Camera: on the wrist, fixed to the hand. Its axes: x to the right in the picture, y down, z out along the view.
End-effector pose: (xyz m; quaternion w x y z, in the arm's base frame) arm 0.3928 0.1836 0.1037 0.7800 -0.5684 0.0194 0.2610
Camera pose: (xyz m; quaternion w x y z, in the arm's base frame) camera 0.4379 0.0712 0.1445 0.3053 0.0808 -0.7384 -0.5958
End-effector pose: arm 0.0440 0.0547 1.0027 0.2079 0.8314 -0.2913 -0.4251
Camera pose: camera 0.1417 0.1353 1.0202 0.5276 -0.1982 -0.7153 0.4132
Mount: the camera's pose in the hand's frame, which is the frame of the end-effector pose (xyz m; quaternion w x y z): -0.0177 -0.0796 -0.0984 0.0224 0.0554 -0.2643 -0.9626
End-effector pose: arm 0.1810 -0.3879 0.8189 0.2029 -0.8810 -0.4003 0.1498
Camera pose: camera 0.1604 -0.3773 0.9446 0.0917 0.4164 -0.9023 0.0631
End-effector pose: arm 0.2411 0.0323 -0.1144 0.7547 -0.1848 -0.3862 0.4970
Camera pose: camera 0.3612 -0.0080 -0.1310 0.4035 0.5408 -0.3585 -0.6451
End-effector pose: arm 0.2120 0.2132 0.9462 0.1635 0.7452 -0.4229 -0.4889
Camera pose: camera 0.3319 0.2573 0.9504 0.6200 -0.3036 -0.6376 0.3419
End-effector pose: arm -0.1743 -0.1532 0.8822 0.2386 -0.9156 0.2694 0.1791
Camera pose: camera -0.1226 -0.1395 0.9983 0.2997 -0.2193 -0.9285 0.0014
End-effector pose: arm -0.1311 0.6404 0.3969 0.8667 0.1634 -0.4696 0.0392
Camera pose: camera -0.0445 0.5983 0.3129 0.0760 -0.5141 0.0801 0.8506
